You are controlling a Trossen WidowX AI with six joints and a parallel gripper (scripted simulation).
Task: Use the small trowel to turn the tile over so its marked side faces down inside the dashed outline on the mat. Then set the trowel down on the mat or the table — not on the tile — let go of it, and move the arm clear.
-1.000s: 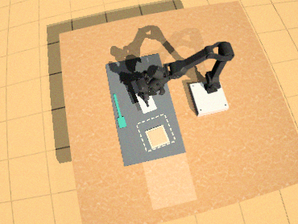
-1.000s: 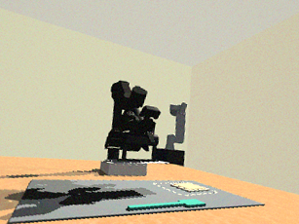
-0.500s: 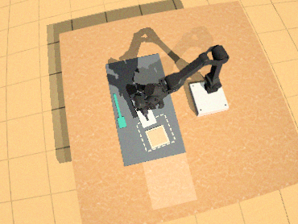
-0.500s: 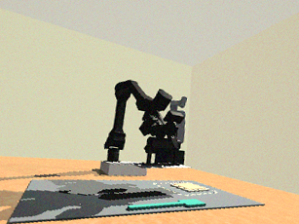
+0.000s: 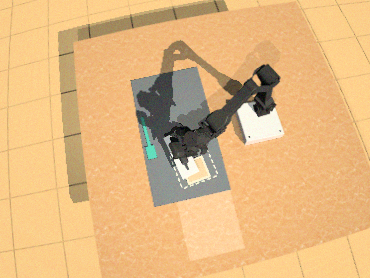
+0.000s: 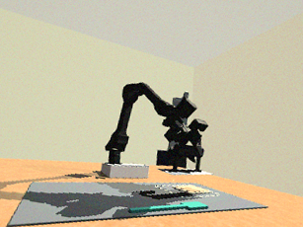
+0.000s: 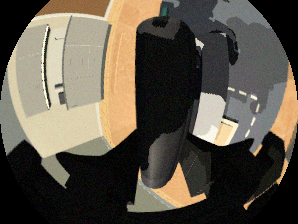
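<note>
Right now my gripper tip is 150 mm to the left of the teal flat tool, 110 mm above it and 90 mm short of it. From my gripper tip the other things lie so: tile (110 mm below, 70 mm behind, 40 mm to the left); then small trowel (30 mm behind, 10 mm below); then grey mat (160 mm to the right, 140 mm below, 50 mm behind).
</note>
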